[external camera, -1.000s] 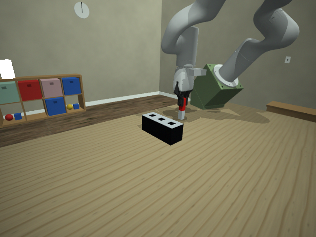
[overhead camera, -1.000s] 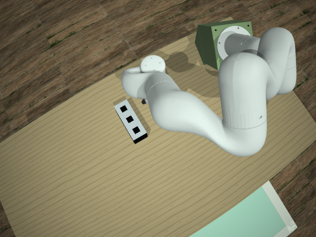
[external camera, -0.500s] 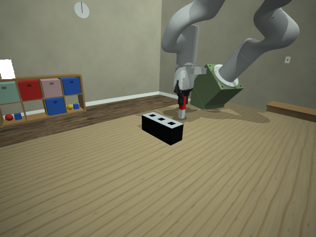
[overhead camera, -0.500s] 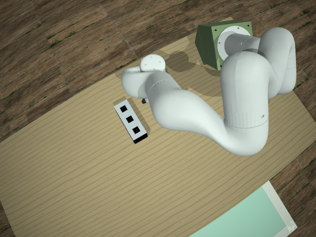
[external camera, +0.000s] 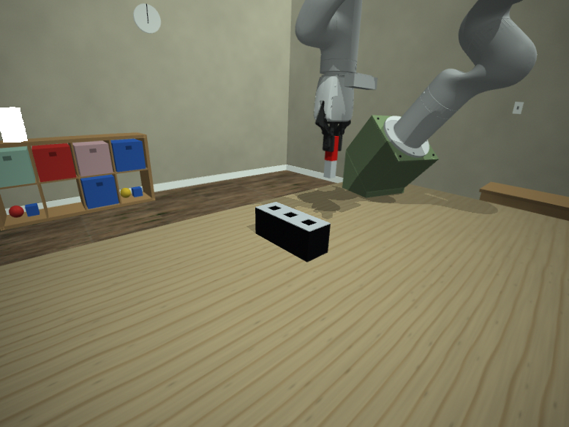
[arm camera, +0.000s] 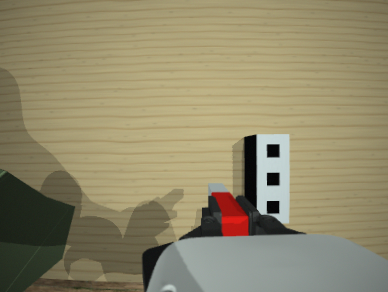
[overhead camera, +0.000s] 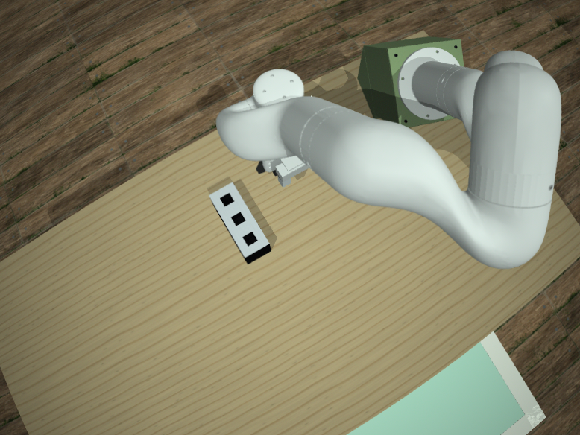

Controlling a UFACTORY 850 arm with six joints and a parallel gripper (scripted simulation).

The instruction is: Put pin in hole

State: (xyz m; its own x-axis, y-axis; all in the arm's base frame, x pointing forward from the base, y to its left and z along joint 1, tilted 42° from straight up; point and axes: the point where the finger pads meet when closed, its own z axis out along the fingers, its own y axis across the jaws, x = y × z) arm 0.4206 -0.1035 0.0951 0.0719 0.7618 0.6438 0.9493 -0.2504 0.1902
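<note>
Right now my hand is 13 cm short of the block, 1 cm to the left of it and 20 cm above it. Round my hand: pin: 1 cm below.
</note>
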